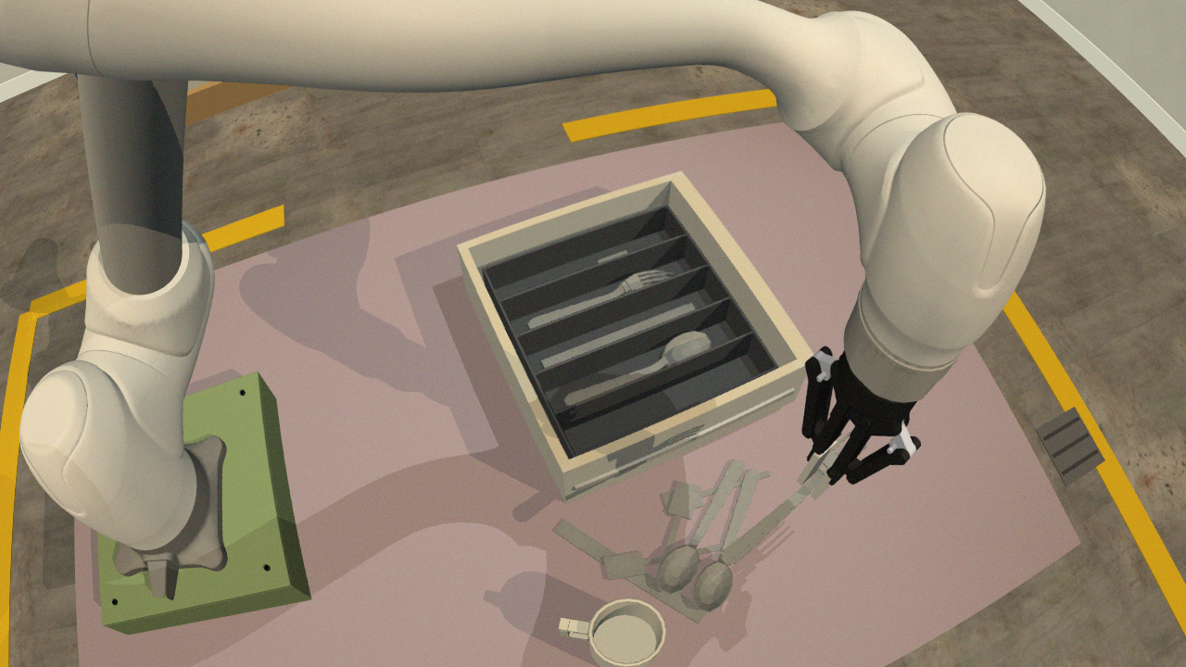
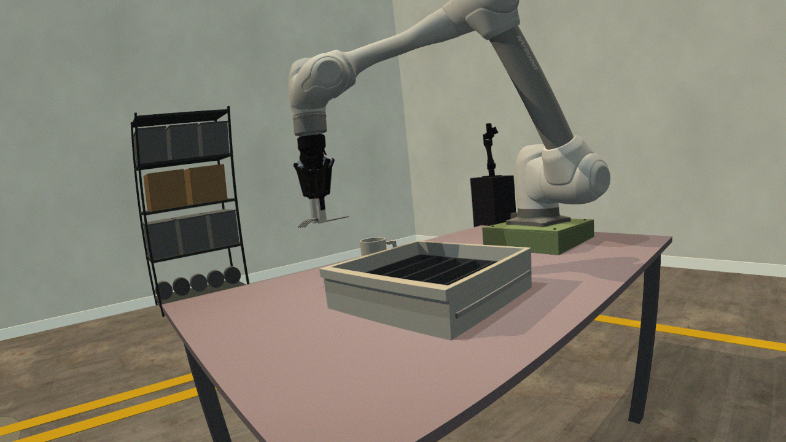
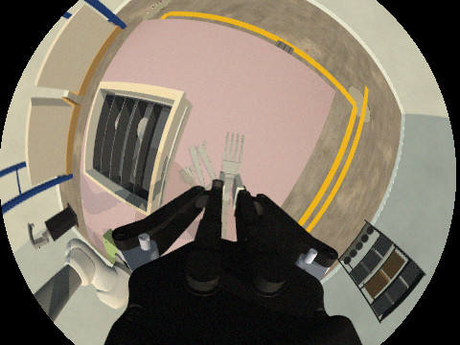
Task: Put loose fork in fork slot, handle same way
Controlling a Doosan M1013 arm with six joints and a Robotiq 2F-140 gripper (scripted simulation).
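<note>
Now: hand 31 cm to the right of the tray, 16 cm above it and 12 cm past it. Round my hand: mug 21 cm behind, 17 cm below, 9 cm to the right.
</note>
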